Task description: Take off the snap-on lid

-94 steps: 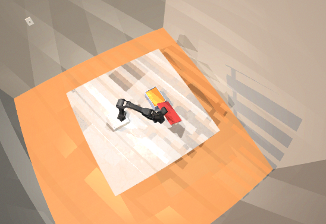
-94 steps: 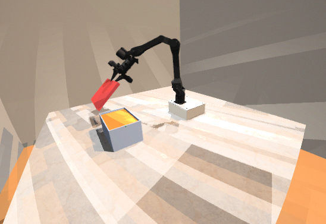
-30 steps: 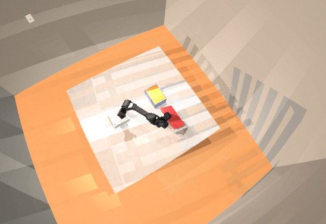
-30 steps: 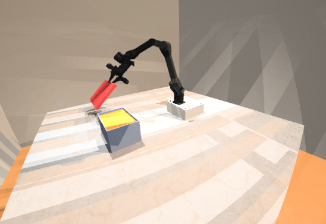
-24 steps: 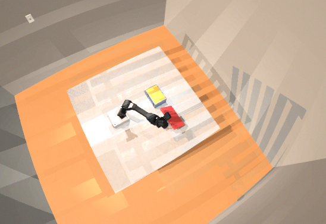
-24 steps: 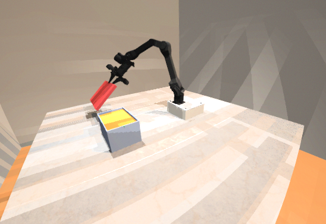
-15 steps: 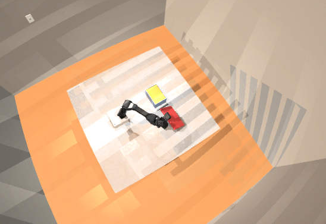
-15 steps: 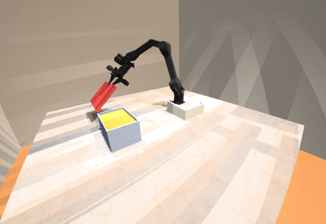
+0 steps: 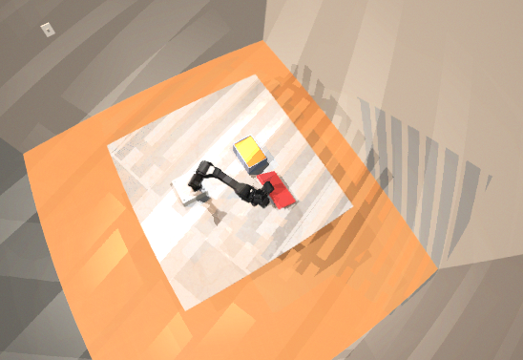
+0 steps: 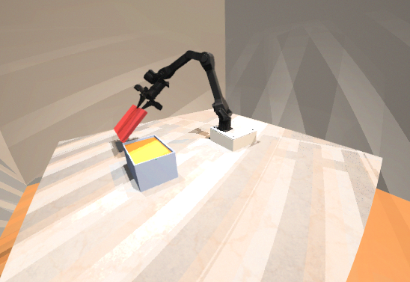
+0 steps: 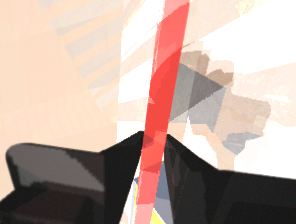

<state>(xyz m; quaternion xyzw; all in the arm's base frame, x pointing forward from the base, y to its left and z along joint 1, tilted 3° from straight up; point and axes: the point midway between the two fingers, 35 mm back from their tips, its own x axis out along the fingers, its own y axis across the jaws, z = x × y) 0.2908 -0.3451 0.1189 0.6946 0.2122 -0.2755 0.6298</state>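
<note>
My gripper tip is now 6 cm short of the red lid, 5 cm above it and 1 cm to the left of it. From my gripper tip the other things lie so: grey-blue storage box: 31 cm to the left, 13 cm below, 10 cm ahead.
</note>
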